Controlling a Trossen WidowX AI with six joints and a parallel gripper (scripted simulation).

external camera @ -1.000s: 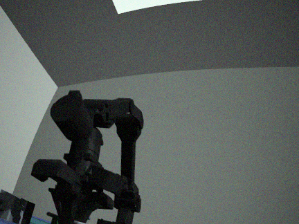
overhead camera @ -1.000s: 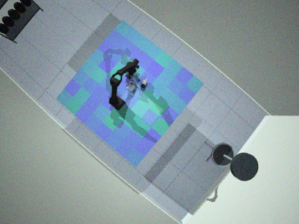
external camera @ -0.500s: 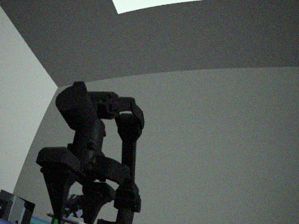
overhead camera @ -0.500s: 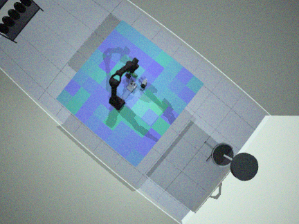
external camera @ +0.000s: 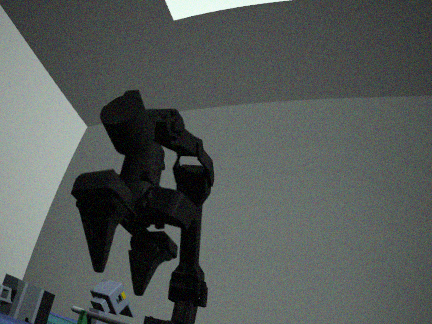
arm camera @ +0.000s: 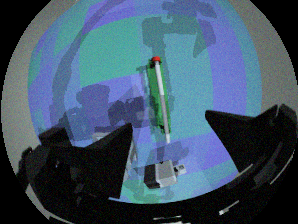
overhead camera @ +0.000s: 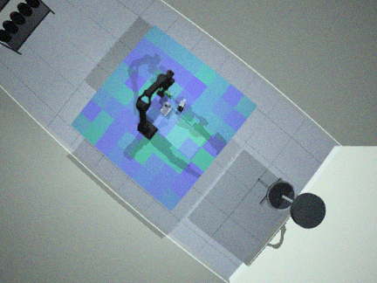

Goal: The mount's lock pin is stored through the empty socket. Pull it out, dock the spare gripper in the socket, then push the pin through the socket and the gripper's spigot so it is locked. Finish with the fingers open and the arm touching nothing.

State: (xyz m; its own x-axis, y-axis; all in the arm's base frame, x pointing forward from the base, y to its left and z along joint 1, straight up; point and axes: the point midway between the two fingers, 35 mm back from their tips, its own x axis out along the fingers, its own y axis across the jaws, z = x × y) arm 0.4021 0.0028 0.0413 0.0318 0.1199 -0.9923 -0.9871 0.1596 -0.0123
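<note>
The spare gripper is 180 mm to the right of my gripper tip, 60 mm below it and 40 mm behind it. Also, from my gripper tip: green upright piece: 70 mm below, 20 mm to the left; mount: 130 mm behind, 60 mm to the right, 40 mm below.
</note>
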